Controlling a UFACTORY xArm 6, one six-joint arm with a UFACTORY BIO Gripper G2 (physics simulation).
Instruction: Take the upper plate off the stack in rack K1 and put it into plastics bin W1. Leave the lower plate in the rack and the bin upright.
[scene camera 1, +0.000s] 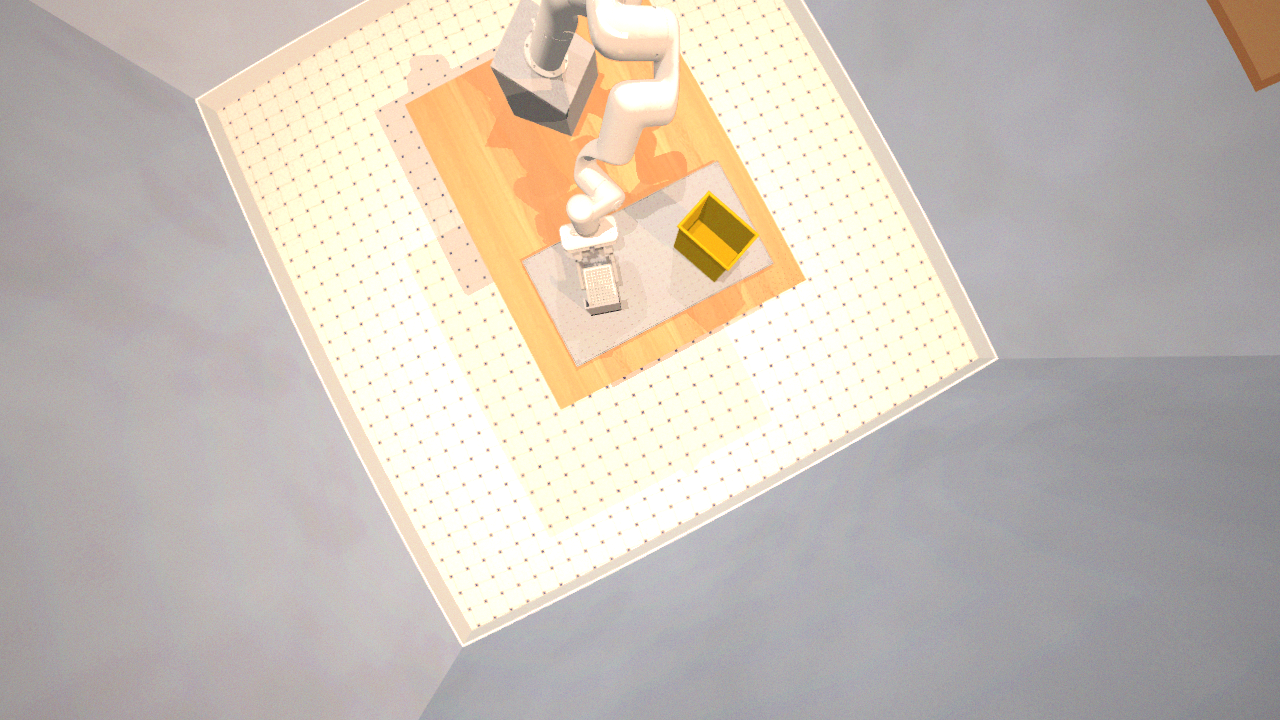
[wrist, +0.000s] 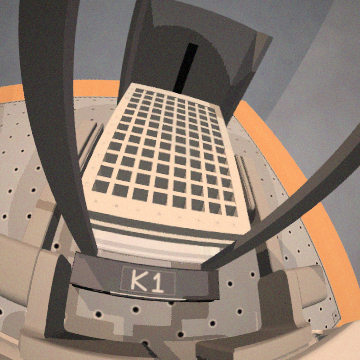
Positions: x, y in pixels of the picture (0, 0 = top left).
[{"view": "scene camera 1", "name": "my gripper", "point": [600, 286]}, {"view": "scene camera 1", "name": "yellow plastics bin W1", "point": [712, 237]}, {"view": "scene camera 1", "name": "cream gridded plate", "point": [600, 285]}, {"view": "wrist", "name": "my gripper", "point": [169, 146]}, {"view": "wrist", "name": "cream gridded plate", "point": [163, 168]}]
